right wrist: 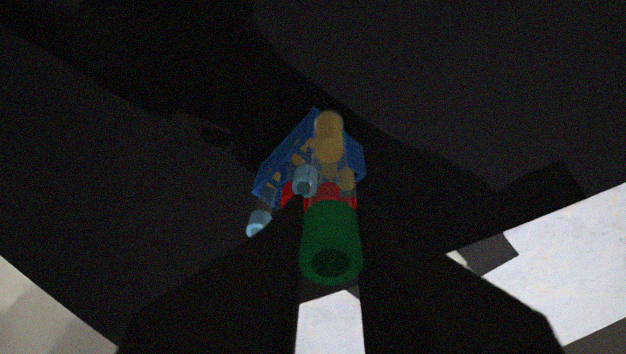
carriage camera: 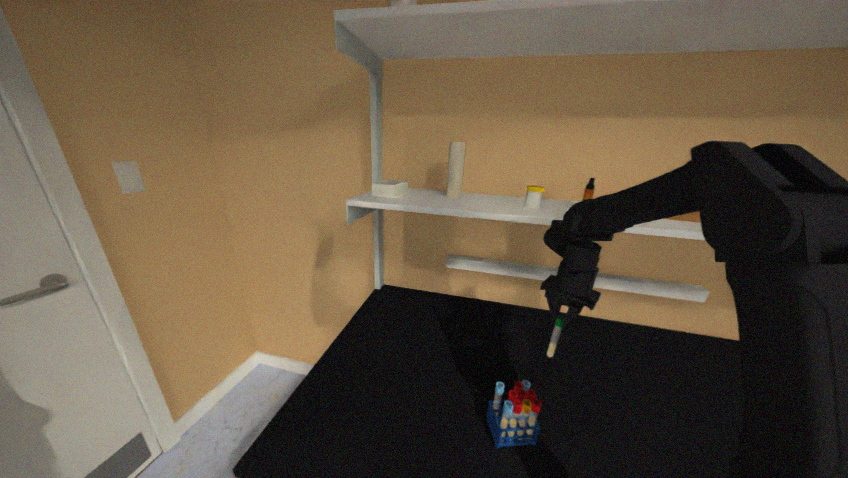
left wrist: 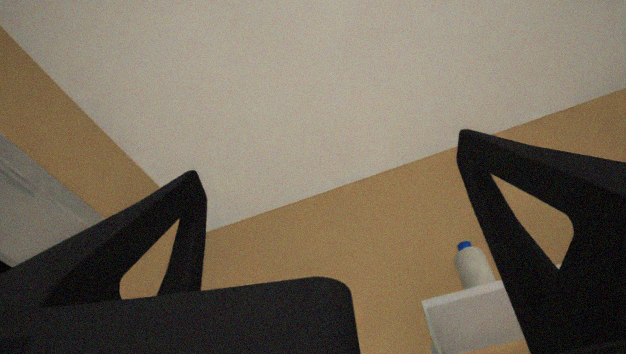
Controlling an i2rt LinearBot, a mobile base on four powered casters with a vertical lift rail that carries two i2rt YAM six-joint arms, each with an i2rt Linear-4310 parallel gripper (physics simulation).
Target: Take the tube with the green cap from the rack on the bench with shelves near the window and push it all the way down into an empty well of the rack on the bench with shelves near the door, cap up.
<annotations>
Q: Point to a door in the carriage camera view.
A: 84, 387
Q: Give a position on a blue rack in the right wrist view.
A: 281, 155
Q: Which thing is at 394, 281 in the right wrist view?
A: My right gripper.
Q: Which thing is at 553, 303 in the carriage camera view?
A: My right gripper.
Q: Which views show my left gripper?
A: The left wrist view only.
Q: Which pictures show the blue rack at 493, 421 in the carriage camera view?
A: The right wrist view and the carriage camera view only.
</annotations>
